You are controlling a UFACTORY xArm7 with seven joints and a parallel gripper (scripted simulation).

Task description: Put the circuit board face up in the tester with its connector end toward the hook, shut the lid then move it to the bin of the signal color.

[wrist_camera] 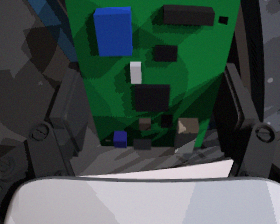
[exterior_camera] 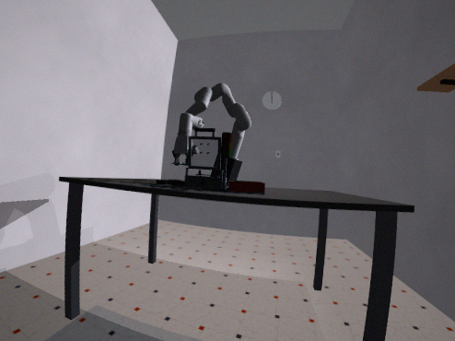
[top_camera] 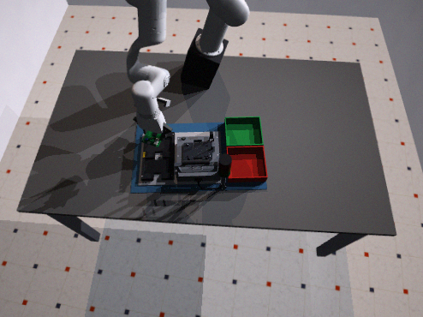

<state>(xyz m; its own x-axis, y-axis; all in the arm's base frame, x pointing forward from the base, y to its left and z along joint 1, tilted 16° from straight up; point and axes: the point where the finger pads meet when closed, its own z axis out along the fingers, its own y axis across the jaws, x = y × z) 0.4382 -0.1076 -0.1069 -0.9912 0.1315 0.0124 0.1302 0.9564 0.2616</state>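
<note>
Now: hand right at the green circuit board. The rest, counted from my hand: tester lid (140 mm ahead, 210 mm to the left, 60 mm above); green bin (130 mm behind, 350 mm to the left, 110 mm below); red bin (20 mm ahead, 380 mm to the left, 110 mm below).
</note>
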